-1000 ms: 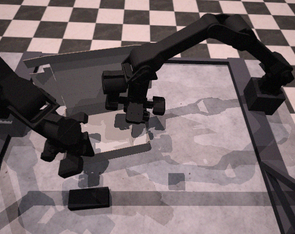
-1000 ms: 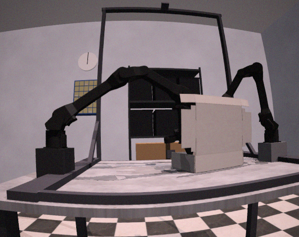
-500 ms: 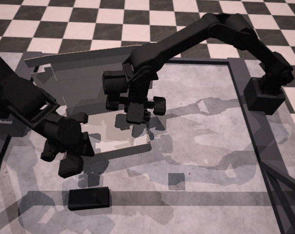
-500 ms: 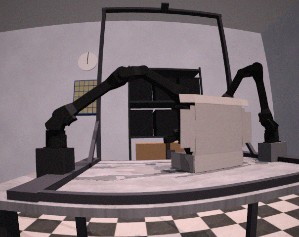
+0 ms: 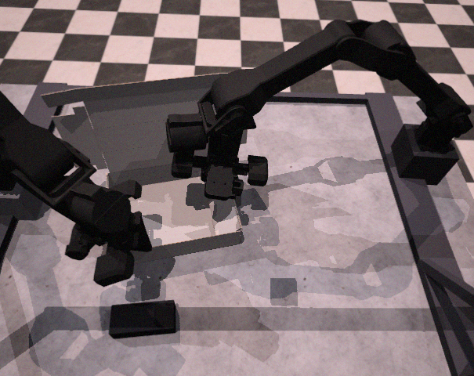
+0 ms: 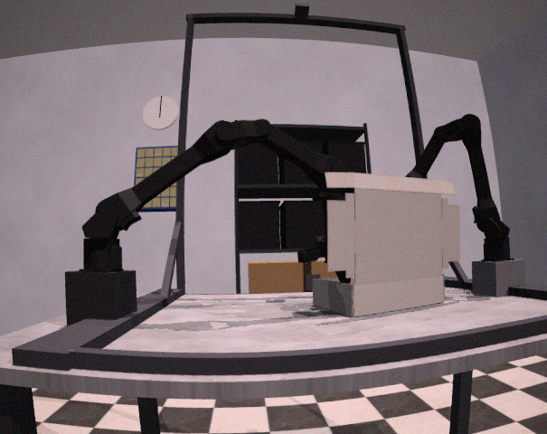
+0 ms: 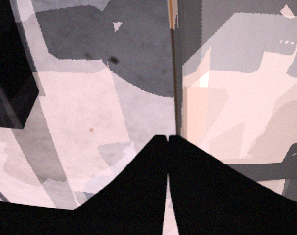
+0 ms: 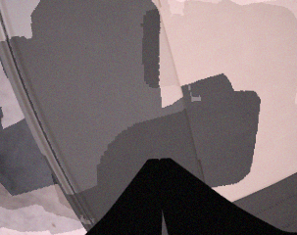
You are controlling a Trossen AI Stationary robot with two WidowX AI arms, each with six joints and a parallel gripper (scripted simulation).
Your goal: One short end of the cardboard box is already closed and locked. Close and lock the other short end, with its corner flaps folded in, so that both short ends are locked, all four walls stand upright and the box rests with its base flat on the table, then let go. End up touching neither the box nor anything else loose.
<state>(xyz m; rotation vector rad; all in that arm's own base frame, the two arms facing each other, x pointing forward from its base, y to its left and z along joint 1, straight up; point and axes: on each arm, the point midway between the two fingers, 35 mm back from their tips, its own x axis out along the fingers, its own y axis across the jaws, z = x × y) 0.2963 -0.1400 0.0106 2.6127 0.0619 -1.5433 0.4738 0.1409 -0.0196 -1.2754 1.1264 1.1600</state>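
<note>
Now: left hand 120 mm past the black block and 80 mm above it.
</note>
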